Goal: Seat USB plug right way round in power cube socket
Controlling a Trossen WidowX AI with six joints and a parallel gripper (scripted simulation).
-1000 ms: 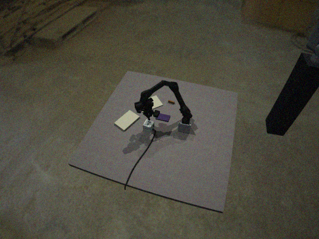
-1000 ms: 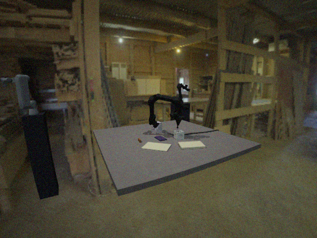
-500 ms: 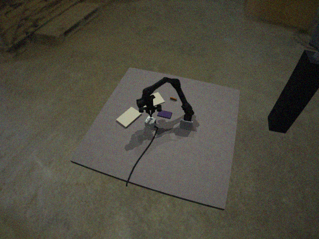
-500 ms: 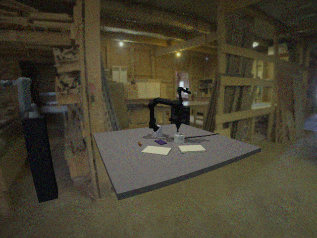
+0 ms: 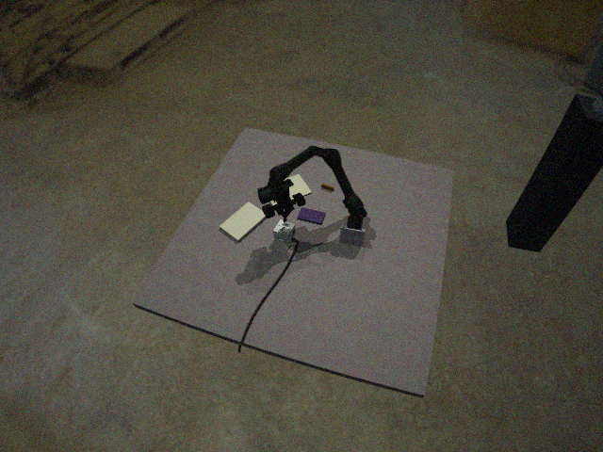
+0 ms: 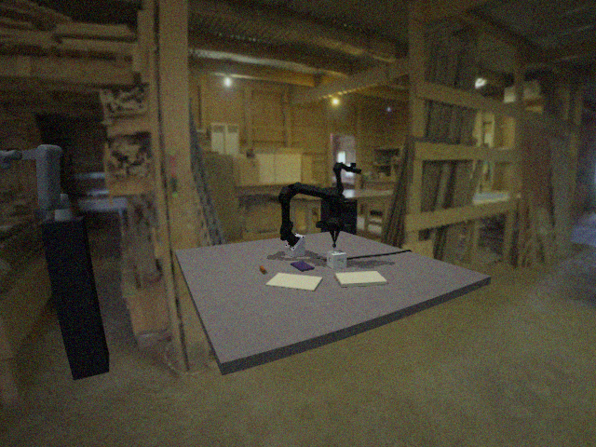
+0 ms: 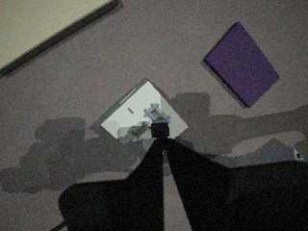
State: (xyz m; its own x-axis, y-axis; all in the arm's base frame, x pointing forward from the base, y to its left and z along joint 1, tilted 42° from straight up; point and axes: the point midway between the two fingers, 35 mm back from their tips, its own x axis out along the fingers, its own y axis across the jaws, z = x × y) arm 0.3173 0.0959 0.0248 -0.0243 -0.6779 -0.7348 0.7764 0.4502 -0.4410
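The USB plug lies 10 mm below my gripper tip. From my gripper tip the other things lie so: purple block: 90 mm behind, 140 mm to the right, 130 mm below.
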